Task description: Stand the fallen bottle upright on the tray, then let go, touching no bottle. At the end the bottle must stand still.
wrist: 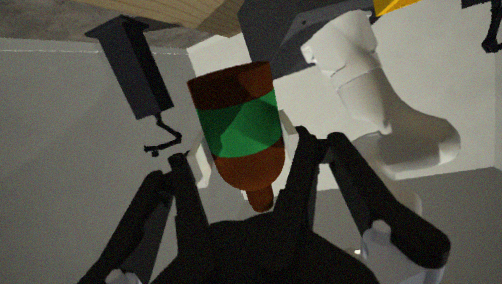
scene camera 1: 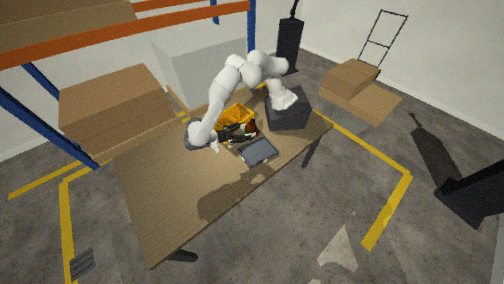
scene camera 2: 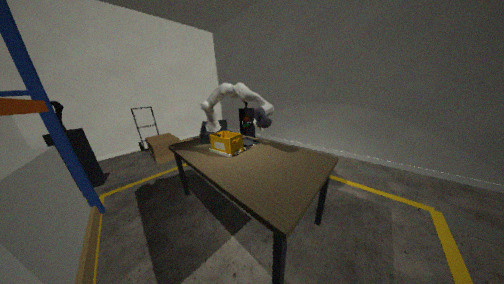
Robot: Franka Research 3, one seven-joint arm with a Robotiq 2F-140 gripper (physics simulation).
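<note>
The brown bottle with a green band is held in the air. In the wrist view its neck points toward the palm and its flat base points away; its exact tilt is hard to tell in the scene views. My gripper is shut on the bottle, with one pale pad on each side of its body. The dark grey tray lies on the table, below and toward the front of the bottle in scene camera 1. In scene camera 2 the fingers are too small to make out.
A yellow crate stands on the table close behind the gripper in scene camera 1. The arm's dark base block stands at the table's right end there. Cardboard boxes and a rack's blue post stand behind the table.
</note>
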